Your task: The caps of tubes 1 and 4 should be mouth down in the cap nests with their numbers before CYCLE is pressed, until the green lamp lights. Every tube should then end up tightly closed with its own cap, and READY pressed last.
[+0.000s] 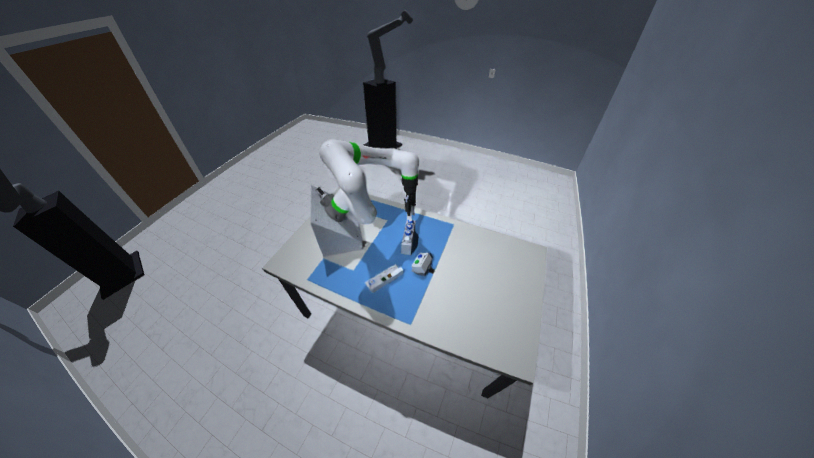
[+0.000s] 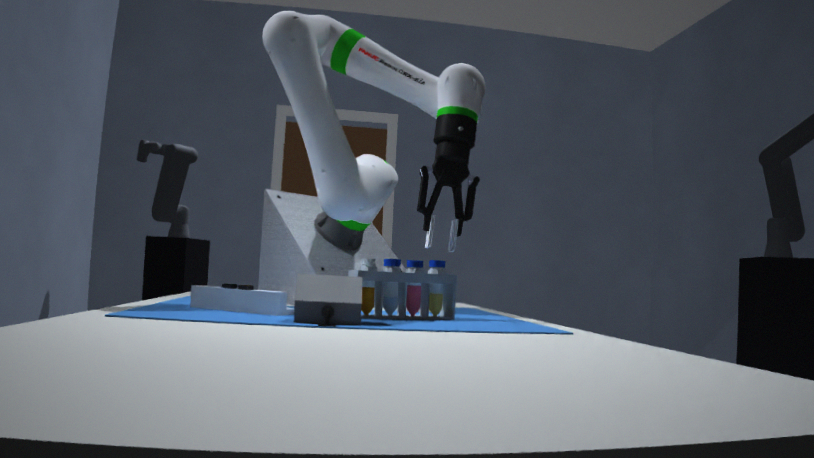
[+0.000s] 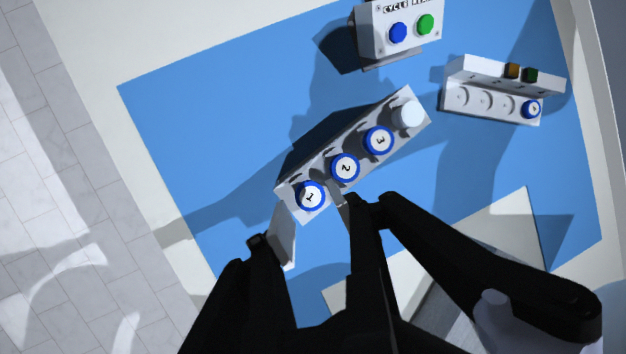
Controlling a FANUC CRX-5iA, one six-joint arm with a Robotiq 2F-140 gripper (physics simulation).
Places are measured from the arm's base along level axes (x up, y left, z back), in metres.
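Pixels of known places: gripper, between the fingertips: [image 1: 410,217] [image 2: 439,249] [image 3: 309,203]; arm's base, origin of its link: [image 1: 334,212] [image 2: 337,232].
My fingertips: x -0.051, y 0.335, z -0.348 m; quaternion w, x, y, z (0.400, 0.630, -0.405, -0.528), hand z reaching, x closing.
Note:
Ahead of a thing's pixels: the offset from my fingertips to its top centre. "*": to the spot under its first point. Level surfaces: height alone.
My gripper [image 1: 409,214] [image 2: 441,247] [image 3: 309,203] is open and empty, its fingertips above tube 1's blue cap @(dy -0.004, dx -0.024, dz -0.002 m) [image 2: 437,263] [image 3: 315,201]. That cap is on its tube in the grey rack @(* dy +0.026, dx -0.061, dz -0.019 m) [image 2: 449,278]. Caps 2 @(dy -0.047, dx -0.026, dz -0.030 m) [image 2: 414,263] [image 3: 345,168] and 3 @(dy -0.091, dx -0.026, dz -0.059 m) [image 2: 391,262] [image 3: 378,140] are on their tubes. Tube 4 @(dy -0.134, dx -0.029, dz -0.088 m) [image 2: 368,296] [image 3: 411,115] has no blue cap. Cap 4 @(dy -0.455, dx -0.127, dz -0.106 m) [image 3: 532,108] sits number up, mouth down, in nest 4 of the white nest block @(dy -0.380, dx -0.094, dz -0.133 m) [image 1: 375,283] [image 2: 237,299]; nests 1 to 3 are empty. The green lamp @(dy -0.405, dx -0.094, dz -0.157 m) [image 3: 530,75] looks dark.
The button box @(dy -0.166, dx -0.064, dz -0.239 m) [image 1: 425,260] [image 2: 327,287] stands beyond the rack, with the blue CYCLE button @(dy -0.151, dx -0.073, dz -0.212 m) [image 3: 397,33] and green READY button @(dy -0.194, dx -0.073, dz -0.224 m) [image 3: 425,24]. An amber lamp @(dy -0.366, dx -0.094, dz -0.164 m) [image 3: 511,70] sits beside the green one. Rack, block and box stand on a blue mat @(dx -0.148 m) [image 1: 398,304] [image 3: 215,115].

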